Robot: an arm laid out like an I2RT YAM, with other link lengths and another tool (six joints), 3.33 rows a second.
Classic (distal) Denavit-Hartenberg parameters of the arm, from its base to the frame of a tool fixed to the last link. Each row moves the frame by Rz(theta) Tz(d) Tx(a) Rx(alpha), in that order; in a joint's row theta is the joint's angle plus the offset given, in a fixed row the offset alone. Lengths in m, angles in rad.
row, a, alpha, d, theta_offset
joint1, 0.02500, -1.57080, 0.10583, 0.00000
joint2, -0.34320, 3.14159, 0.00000, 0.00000
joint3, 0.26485, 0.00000, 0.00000, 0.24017
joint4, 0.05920, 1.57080, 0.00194, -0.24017
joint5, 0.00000, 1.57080, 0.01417, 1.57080
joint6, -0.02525, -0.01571, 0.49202, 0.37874
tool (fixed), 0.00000, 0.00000, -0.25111, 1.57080
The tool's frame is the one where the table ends.
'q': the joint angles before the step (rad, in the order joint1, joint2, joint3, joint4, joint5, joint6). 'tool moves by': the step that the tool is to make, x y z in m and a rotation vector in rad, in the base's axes. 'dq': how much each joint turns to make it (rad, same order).
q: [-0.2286 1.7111 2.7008 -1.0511 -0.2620 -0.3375]
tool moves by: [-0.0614 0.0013 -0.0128 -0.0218 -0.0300 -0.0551]
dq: [0.0001 -0.3151 -0.4916 0.2078 0.0558 -0.0122]
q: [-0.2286 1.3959 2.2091 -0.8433 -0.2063 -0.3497]
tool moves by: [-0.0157 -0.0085 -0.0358 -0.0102 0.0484 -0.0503]
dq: [0.0002 -0.1074 -0.1980 0.0425 0.0515 -0.0184]
